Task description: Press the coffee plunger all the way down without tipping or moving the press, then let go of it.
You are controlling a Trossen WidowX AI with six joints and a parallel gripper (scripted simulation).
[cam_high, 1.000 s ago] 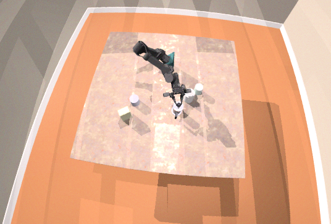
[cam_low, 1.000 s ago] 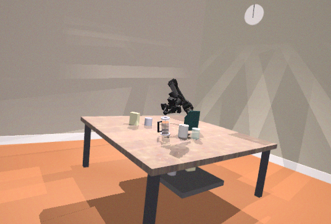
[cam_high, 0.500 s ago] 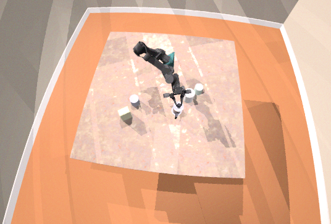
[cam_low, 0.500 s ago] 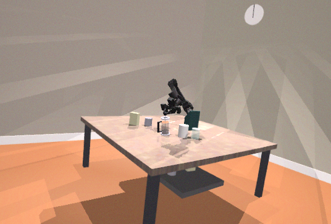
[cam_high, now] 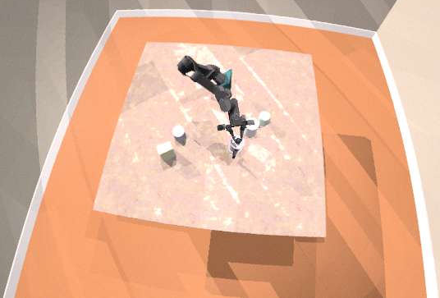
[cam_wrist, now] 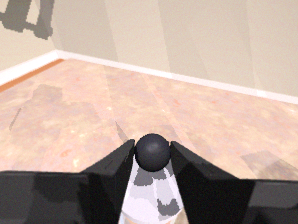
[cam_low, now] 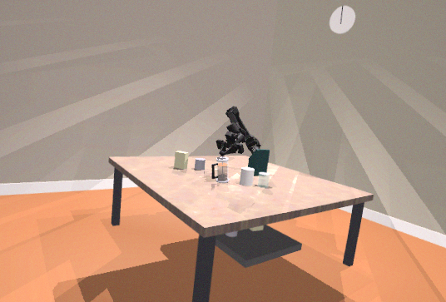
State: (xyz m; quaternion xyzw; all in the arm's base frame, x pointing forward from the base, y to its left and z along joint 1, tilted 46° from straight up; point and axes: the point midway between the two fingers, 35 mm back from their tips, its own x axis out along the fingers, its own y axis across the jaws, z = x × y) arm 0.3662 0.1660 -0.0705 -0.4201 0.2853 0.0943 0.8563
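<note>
My gripper tip is 1 cm past the coffee press, 1 cm to the left of it and 9 cm above it. Also, from my gripper tip: pale glass cup: 24 cm behind, 12 cm to the left, 14 cm below.
</note>
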